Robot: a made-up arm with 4 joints.
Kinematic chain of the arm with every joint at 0, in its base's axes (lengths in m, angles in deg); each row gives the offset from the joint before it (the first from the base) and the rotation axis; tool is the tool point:
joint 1: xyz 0 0 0.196 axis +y
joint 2: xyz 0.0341 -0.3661 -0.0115 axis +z
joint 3: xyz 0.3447 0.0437 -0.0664 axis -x
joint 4: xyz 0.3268 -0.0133 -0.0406 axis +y
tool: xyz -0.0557 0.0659 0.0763
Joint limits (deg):
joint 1: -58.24..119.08
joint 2: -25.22..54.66
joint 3: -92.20..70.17
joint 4: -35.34..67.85
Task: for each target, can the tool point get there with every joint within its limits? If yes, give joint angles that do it. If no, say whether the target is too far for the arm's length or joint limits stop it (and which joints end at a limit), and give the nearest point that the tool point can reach.
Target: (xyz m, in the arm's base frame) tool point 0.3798 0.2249 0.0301
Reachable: yes | joints 14.65 48.01 34.20 47.64
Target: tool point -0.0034 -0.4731 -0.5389
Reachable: yes | joints 89.57 -11.19 -58.98 59.01
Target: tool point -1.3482 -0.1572 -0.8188
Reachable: no: too far | nearest point -0.4666 -0.2662 -0.4086 | short by 0.978 m
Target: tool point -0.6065 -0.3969 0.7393
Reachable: no: joint limits stop it (at a limit: joint 1, joint 3, joint 4) | nearest point 0.3350 -0.5255 0.6898 | short by 0.952 m
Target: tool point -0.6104 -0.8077 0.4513
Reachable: no: joint limits stop it (at a limit: joint 1, joint 2, joint 3, joint 4) | nearest point -0.3976 -0.5674 -0.2495 | short by 0.771 m
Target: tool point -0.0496 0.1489 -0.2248
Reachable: yes | joints 88.53 43.24 26.57 12.39
